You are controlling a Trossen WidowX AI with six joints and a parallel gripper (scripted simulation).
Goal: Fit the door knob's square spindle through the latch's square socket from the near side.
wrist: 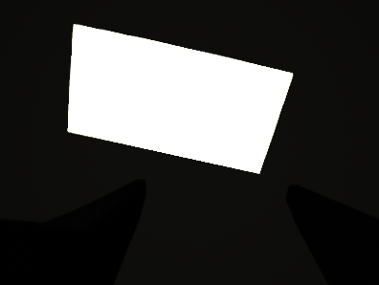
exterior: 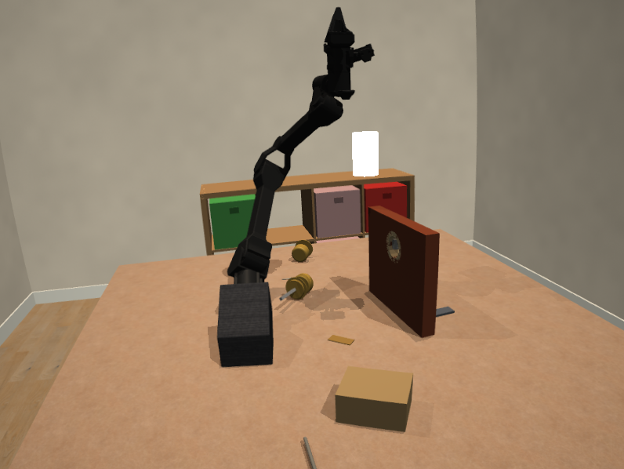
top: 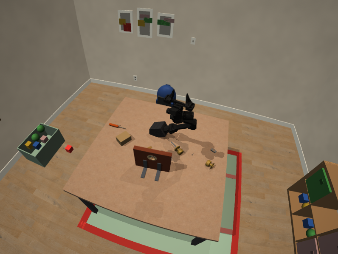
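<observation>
Now: hand 570 mm above the dark red wooden door panel, 120 mm to the left of it and 110 mm short of it. The rest, counted from my hand: tan box 690 mm below, 510 mm to the right, 40 mm behind; then flat plate 720 mm below, 240 mm to the right, 60 mm behind; then grey piece 720 mm below, 340 mm to the left, 280 mm behind.
</observation>
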